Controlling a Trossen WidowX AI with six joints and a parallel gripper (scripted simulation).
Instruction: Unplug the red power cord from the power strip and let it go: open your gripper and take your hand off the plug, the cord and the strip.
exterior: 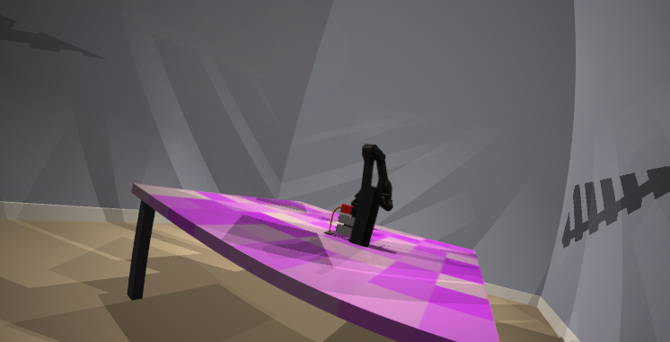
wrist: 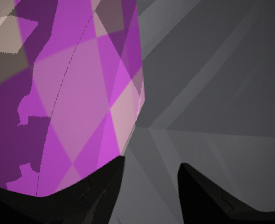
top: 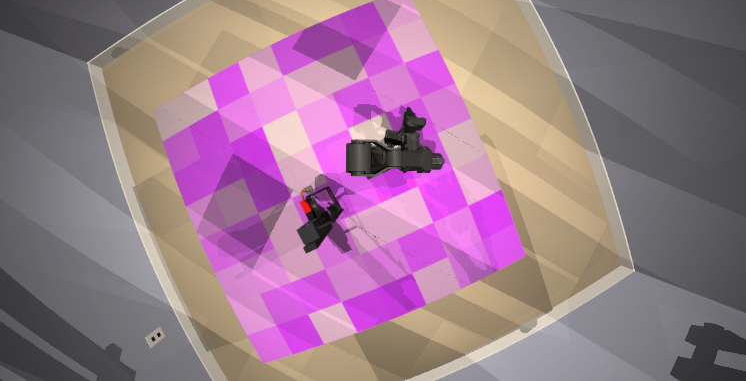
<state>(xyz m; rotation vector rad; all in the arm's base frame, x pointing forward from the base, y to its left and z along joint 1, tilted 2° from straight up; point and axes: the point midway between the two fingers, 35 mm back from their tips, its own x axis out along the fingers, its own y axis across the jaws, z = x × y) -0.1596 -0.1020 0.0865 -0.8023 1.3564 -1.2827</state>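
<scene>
Right now the red plug is 430 mm ahead of my gripper tip, 230 mm to the left of it and 10 mm below it.
</scene>
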